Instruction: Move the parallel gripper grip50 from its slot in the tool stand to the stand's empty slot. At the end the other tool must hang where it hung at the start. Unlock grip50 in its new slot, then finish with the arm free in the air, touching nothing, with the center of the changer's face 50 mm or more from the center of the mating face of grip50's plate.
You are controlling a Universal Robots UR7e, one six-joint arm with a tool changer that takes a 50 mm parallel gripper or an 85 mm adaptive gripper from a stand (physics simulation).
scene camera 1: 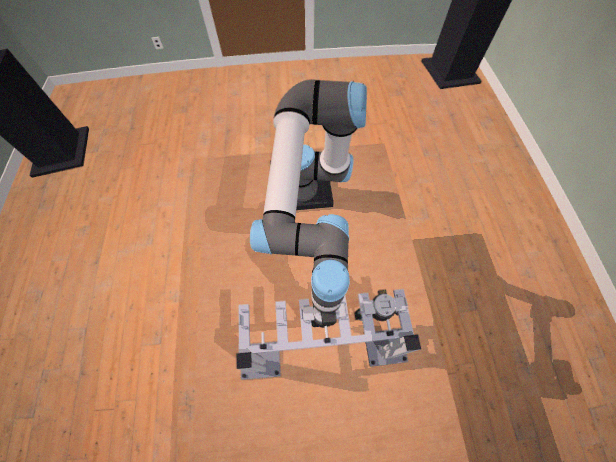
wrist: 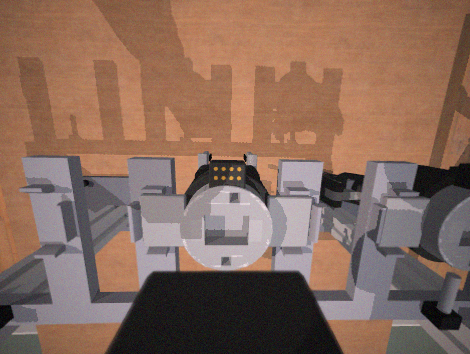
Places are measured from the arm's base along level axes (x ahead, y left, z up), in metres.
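Where they show: arm's base, link origin: [scene camera 1: 301,187].
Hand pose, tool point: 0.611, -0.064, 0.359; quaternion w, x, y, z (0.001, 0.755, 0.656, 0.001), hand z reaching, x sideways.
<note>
Things, the pixels of their centre, and the offset from my tool point, as dx, dy, dz.
- parallel gripper grip50, body centre: [wrist: 227,185] [scene camera 1: 322,316] -0.004, +0.000, -0.194
- tool, body centre: [wrist: 387,189] [scene camera 1: 378,309] +0.021, +0.178, -0.186
The parallel gripper grip50 [wrist: 227,157] hangs in the stand's middle slot, fingers apart with no object between them. Its round grey mating plate [wrist: 227,252] faces up in the wrist view, side tabs resting on two uprights. The arm's changer [scene camera 1: 325,318] [wrist: 225,315] is above it and apart from the plate; the size of the gap cannot be told. In scene camera 1 the wrist hides most of grip50. The other tool [scene camera 1: 384,306] [wrist: 457,227] hangs in the right slot. The tool stand [scene camera 1: 300,345] [wrist: 117,312] has its left slot empty.
Stand uprights [scene camera 1: 281,325] [wrist: 382,270] rise on both sides of the middle slot and beyond. Short pegs [scene camera 1: 262,340] [wrist: 449,295] stand along the crossbar. Two black columns [scene camera 1: 37,115] [scene camera 1: 460,40] stand far from the arm, near the walls.
</note>
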